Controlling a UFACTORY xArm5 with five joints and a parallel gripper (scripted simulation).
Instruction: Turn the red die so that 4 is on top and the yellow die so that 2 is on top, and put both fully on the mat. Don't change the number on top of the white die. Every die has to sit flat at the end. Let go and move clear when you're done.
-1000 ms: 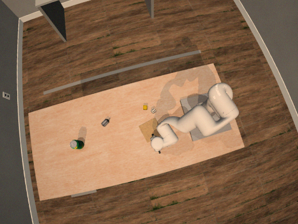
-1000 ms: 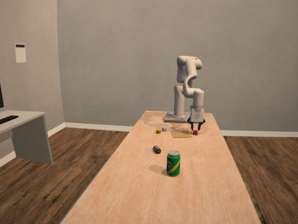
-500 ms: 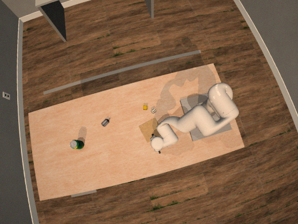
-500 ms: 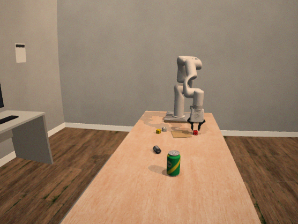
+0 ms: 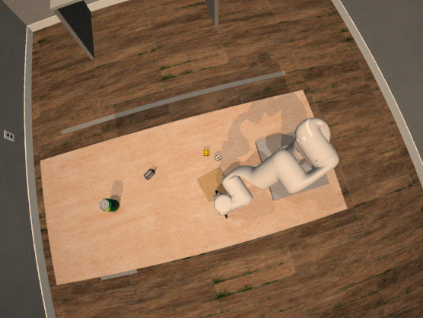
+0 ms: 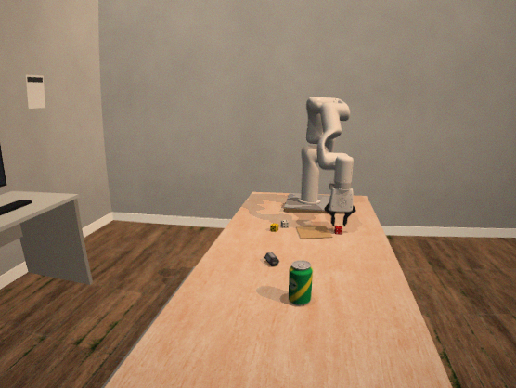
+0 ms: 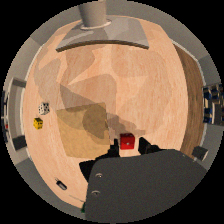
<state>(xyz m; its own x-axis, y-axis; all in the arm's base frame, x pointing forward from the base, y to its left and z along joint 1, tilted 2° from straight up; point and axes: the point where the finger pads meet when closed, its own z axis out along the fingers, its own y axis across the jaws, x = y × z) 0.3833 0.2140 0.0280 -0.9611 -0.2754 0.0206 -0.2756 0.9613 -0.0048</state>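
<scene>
The red die lies 4 cm below my hand. From my hand the other things lie so: brown mat 2 cm ahead, 11 cm to the right, 5 cm below; then yellow die 5 cm ahead, 28 cm to the right, 4 cm below; then white die 25 cm to the right, 4 cm below.
</scene>
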